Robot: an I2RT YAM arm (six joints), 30 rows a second.
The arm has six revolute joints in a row. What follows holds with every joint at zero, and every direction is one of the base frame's.
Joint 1 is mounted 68 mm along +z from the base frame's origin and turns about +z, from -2.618 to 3.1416 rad.
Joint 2 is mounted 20 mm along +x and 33.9 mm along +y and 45.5 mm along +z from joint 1 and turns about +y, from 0 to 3.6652 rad.
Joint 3 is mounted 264 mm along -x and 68.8 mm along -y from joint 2 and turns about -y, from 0 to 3.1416 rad.
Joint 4 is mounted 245 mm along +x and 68.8 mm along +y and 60 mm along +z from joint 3 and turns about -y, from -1.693 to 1.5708 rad.
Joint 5 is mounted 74 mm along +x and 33.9 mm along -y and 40.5 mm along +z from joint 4 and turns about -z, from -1.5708 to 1.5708 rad.
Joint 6 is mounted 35.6 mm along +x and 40.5 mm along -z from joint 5 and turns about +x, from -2.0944 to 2.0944 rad.
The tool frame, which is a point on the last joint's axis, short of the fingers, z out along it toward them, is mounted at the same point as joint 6; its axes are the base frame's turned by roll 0, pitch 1.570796 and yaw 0 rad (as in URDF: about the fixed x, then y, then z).
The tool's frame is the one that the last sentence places.
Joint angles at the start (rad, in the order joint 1, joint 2, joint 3, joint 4, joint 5, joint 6): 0.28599, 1.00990, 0.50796, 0.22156, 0.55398, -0.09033
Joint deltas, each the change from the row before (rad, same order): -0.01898, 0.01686, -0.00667, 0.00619, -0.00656, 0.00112; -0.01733, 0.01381, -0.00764, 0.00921, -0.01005, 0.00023; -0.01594, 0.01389, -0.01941, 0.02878, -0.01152, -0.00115; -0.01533, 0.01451, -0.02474, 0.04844, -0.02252, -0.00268; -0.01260, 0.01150, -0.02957, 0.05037, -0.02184, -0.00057; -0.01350, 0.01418, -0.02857, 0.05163, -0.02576, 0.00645; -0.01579, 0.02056, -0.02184, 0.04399, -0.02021, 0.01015; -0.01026, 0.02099, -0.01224, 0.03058, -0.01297, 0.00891
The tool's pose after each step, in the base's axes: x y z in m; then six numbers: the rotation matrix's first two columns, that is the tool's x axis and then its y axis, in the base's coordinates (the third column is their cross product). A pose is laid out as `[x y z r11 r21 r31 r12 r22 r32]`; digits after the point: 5 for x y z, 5 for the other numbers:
[0.22211 0.04155 0.23777 -0.30451 -0.16216 -0.93860 0.22844 0.94421 -0.23725]
[0.22403 0.03832 0.23318 -0.31751 -0.15975 -0.93470 0.23281 0.94241 -0.24014]
[0.22507 0.03522 0.22654 -0.32345 -0.15704 -0.93312 0.23587 0.94162 -0.24023]
[0.22595 0.03256 0.21994 -0.31620 -0.15334 -0.93622 0.23100 0.94471 -0.23275]
[0.22550 0.03024 0.21267 -0.30783 -0.14869 -0.93975 0.22476 0.94839 -0.22368]
[0.22512 0.02787 0.20544 -0.29798 -0.13745 -0.94462 0.21765 0.95373 -0.20743]
[0.22563 0.02499 0.19849 -0.29482 -0.12323 -0.94757 0.21733 0.95701 -0.19207]
[0.22671 0.02324 0.19329 -0.29569 -0.11234 -0.94865 0.21726 0.95913 -0.18130]

